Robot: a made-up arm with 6 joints. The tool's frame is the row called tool. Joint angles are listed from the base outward. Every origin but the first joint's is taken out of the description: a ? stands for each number. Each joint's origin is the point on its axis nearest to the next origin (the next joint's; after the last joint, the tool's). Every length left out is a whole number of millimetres.
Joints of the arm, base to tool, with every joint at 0 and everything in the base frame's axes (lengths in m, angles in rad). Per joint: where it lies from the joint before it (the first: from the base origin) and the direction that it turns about. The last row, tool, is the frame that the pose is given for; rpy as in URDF.
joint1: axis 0 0 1 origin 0.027 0.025 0.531
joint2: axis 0 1 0 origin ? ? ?
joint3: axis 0 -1 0 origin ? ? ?
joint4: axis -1 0 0 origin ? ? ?
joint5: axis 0 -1 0 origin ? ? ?
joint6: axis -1 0 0 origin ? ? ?
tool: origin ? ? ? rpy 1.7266 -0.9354 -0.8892
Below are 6 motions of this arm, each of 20 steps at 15 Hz.
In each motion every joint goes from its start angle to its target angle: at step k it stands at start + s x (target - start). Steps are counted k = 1, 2, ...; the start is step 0. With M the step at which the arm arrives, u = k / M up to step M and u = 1 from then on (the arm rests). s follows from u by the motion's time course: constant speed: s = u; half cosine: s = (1 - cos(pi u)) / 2; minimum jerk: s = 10 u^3 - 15 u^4 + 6 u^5.
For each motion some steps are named. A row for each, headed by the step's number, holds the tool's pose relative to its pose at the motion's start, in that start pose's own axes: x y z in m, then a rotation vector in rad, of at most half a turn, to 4 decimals.
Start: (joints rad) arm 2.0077 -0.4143 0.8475 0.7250 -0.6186 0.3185
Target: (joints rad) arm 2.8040 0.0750 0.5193 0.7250 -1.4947 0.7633
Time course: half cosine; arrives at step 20
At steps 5, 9, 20:
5: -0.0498 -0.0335 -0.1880 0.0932 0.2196 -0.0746
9: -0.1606 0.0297 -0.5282 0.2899 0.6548 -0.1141
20: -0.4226 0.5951 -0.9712 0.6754 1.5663 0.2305

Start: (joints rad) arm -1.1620 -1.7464 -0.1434 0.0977 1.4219 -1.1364
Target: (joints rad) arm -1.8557 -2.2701 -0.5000 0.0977 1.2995 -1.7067
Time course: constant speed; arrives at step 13
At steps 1, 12, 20:
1: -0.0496 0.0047 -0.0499 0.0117 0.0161 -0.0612
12: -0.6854 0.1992 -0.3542 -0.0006 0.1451 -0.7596
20: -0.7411 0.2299 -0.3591 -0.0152 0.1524 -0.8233

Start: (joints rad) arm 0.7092 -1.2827 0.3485 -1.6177 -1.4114 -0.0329
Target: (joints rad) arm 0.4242 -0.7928 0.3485 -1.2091 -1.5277 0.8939
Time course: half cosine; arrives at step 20
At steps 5, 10, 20:
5: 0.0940 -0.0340 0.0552 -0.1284 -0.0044 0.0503
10: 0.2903 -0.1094 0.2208 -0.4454 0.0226 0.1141
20: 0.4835 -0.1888 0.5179 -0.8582 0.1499 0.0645

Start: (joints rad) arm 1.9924 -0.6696 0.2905 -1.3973 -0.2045 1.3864
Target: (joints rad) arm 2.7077 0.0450 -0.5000 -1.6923 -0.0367 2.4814
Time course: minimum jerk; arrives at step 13
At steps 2, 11, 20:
2: -0.0332 -0.0327 -0.0056 -0.0096 0.0230 -0.0278
11: -1.2845 0.0626 -0.0396 0.2653 1.3298 -0.6006
20: -1.3081 0.0896 -0.0259 0.2930 1.3787 -0.6022

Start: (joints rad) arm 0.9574 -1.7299 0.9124 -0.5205 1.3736 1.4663
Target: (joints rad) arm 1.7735 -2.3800 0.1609 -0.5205 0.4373 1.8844
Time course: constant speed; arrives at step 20
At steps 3, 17, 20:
3: -0.0133 -0.2323 0.0179 -0.0201 0.1917 0.0249
17: 0.0060 -1.1111 0.5259 -0.0136 1.0219 -0.0613
20: 0.0346 -1.2234 0.6977 0.0162 1.1710 -0.1237

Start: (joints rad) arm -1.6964 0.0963 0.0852 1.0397 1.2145 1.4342
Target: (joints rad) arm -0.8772 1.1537 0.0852 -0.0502 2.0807 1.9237
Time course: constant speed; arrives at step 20
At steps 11, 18, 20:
11: 0.6623 0.6820 -0.5240 -0.2271 -0.3147 -0.5630
18: 1.2451 1.1007 -0.4445 -0.1981 -0.2142 -0.7951
20: 1.3908 1.2141 -0.3604 -0.1743 -0.1568 -0.8173

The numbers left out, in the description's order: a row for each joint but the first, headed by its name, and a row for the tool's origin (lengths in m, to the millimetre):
joint2: 0.002 0.071 0
joint3: 0.009 0 1.007
joint4: 0.943 0 0.021
joint5: 0 -0.225 -0.03
joint6: 0.021 0 -0.018
tool: 0 -0.011 0.014

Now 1 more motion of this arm.
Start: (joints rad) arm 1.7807 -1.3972 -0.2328 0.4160 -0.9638 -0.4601
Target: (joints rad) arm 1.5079 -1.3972 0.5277 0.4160 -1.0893 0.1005
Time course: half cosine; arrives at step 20
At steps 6, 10, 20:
6: -0.0033 0.1412 0.0836 0.0021 -0.0444 0.1559
10: -0.0572 0.3369 0.2080 -0.0161 -0.1122 0.3820
20: -0.2789 0.6284 0.4059 -0.1004 -0.2406 0.7677

